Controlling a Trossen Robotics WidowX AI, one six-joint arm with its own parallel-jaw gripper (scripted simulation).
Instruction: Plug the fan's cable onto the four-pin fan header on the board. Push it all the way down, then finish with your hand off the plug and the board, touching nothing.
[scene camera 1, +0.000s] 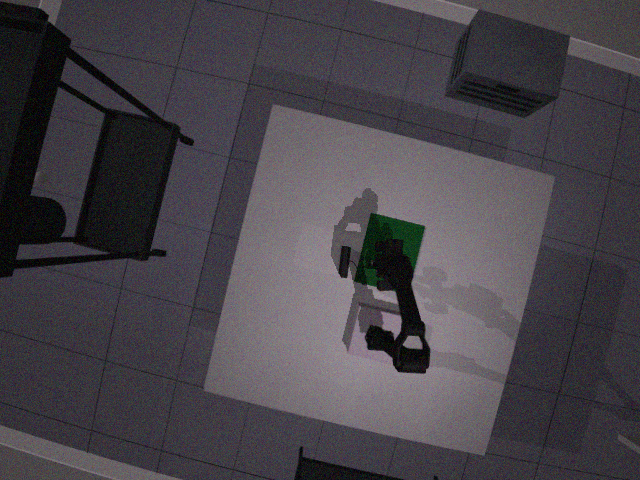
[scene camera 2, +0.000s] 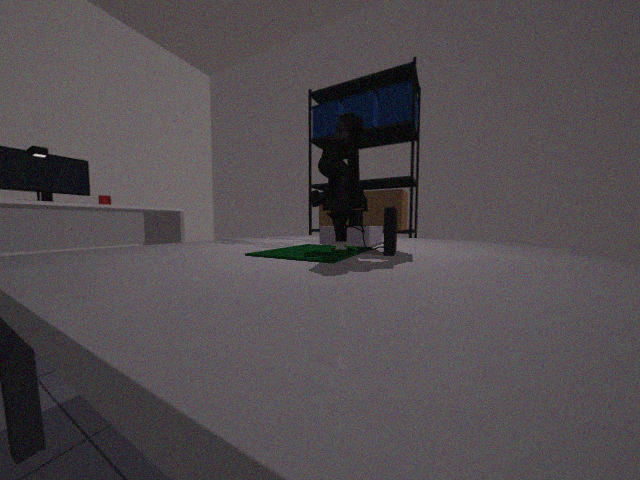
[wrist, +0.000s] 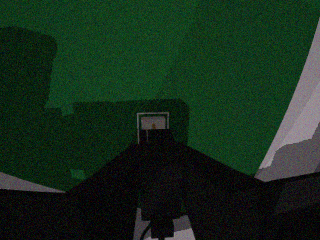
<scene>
In view: my gripper (scene camera 2: 338, 237) and a dark plug (wrist: 161, 171).
My gripper also shows in the wrist view (wrist: 156, 151).
</scene>
